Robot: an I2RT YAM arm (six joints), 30 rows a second.
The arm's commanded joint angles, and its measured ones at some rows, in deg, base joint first. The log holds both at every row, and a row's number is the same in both.
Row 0, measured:
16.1 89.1 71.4 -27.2 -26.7 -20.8
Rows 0 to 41, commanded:
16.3 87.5 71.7 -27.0 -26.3 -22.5
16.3 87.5 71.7 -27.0 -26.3 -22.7
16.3 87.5 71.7 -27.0 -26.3 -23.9
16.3 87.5 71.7 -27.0 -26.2 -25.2
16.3 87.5 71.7 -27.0 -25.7 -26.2
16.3 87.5 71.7 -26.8 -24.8 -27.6
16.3 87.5 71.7 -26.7 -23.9 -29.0
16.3 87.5 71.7 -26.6 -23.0 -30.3
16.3 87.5 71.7 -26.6 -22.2 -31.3
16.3 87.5 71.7 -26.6 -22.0 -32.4
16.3 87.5 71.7 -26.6 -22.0 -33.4
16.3 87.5 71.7 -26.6 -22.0 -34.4
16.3 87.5 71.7 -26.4 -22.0 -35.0
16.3 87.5 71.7 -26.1 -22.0 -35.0
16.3 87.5 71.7 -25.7 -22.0 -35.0
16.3 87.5 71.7 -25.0 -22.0 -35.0
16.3 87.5 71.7 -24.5 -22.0 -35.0
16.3 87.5 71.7 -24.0 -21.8 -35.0
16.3 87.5 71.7 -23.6 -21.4 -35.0
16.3 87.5 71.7 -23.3 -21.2 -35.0
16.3 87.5 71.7 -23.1 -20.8 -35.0
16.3 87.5 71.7 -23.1 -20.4 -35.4
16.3 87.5 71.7 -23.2 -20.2 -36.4
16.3 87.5 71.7 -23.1 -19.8 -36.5
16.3 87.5 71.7 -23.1 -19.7 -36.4
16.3 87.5 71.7 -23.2 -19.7 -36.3
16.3 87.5 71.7 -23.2 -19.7 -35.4
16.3 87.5 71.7 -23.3 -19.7 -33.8
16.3 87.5 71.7 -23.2 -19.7 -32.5
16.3 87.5 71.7 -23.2 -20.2 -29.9
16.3 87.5 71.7 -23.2 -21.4 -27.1
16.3 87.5 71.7 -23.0 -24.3 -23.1
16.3 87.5 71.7 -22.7 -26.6 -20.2
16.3 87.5 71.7 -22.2 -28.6 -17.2
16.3 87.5 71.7 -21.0 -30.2 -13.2
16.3 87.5 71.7 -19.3 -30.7 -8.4
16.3 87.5 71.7 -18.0 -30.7 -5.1
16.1 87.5 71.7 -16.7 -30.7 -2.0
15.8 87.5 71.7 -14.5 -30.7 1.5
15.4 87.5 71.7 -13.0 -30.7 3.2
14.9 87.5 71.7 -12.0 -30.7 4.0
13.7 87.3 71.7 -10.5 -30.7 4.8
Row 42, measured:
15.7 88.9 71.4 -12.7 -28.8 -3.2
